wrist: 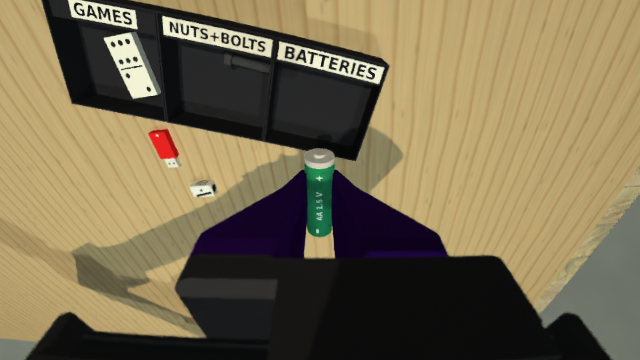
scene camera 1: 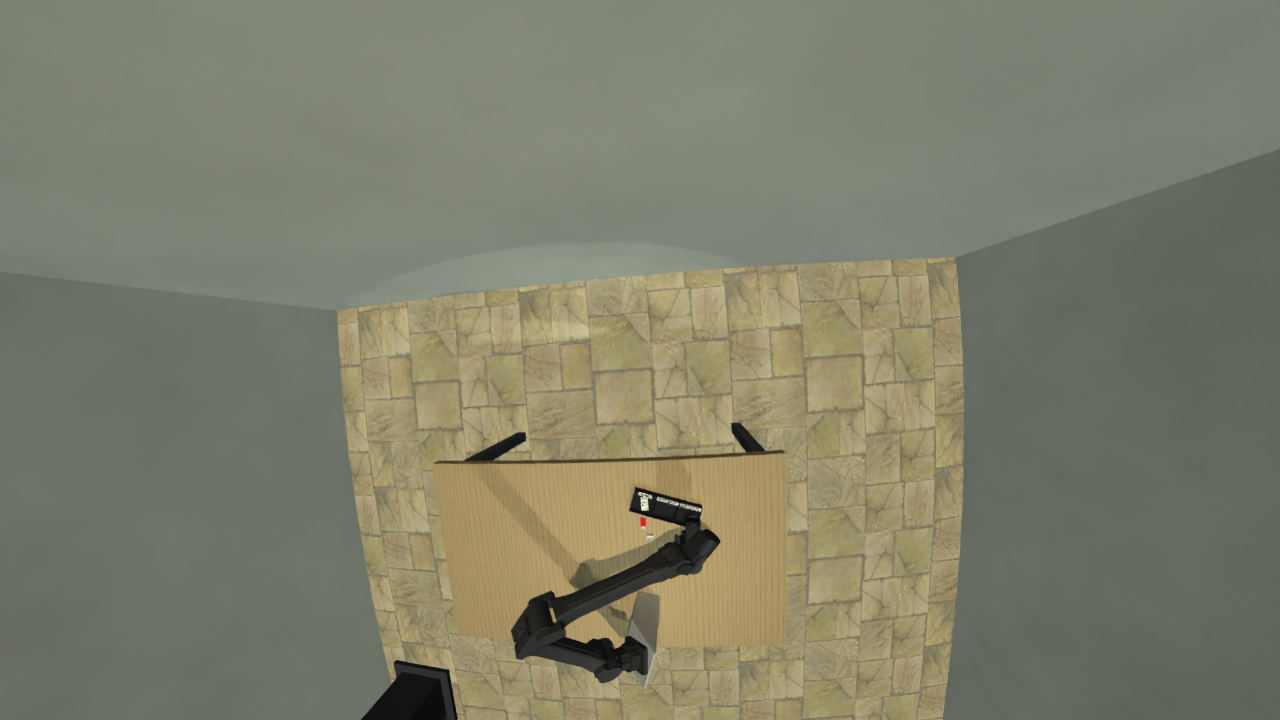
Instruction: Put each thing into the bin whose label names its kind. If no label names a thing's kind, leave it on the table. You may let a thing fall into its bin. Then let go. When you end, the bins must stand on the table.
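Places are measured from the arm's base along level axes (x ahead, y left, z up), in centimetres.
Pixels of known places: gripper, fingertip midpoint: (wrist: 319,180); arm's base, origin of the base link: (scene camera 1: 637,654).
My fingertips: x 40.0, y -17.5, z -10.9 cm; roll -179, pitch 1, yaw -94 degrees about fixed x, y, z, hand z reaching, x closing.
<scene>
For each thing: its top centre in the pictures, then the offset to it from my fingertips. Level surfaces: height alone.
- green AA battery, middle of its top: (wrist: 319,203) dy +0.0, dx -0.5, dz +1.3 cm
- black three-part bin, middle of its top: (wrist: 214,83) (scene camera 1: 665,510) dy +8.0, dx +3.4, dz -8.6 cm
- white domino, middle of its top: (wrist: 131,67) (scene camera 1: 644,504) dy +15.8, dx +4.9, dz -10.5 cm
- dark grey bolt, middle of its top: (wrist: 245,65) dy +5.7, dx +4.4, dz -9.8 cm
- red USB stick, middle of its top: (wrist: 164,151) (scene camera 1: 643,524) dy +16.6, dx -3.4, dz -11.1 cm
- small white block with a dark slot, middle of its top: (wrist: 201,191) (scene camera 1: 650,537) dy +14.0, dx -8.4, dz -10.7 cm
- wooden table, its level: dz -11.9 cm
My gripper (scene camera 1: 692,521) (wrist: 319,180) is shut on a green AA battery (wrist: 319,200), just in front of the BATTERIES compartment and above the table. The battery's plus end points toward the bins. The black three-part bin (scene camera 1: 666,513) (wrist: 215,125) stands on the table, labelled GAMES, NUTS+BOLTS and BATTERIES. A white domino (scene camera 1: 643,501) (wrist: 132,66) lies in GAMES. A dark grey bolt (wrist: 247,63) lies in NUTS+BOLTS. A red USB stick (scene camera 1: 642,522) (wrist: 164,144) and a small white block with a dark slot (scene camera 1: 649,536) (wrist: 202,189) lie on the table before the bins. My fingers and gripper body hide part of the table.
The wooden table (scene camera 1: 483,573) (wrist: 475,150) carries the bins. My black arm (scene camera 1: 617,582) reaches across it from the front edge, and its shadow falls across the table beside the white block. The right table edge shows at the right of the wrist view.
</scene>
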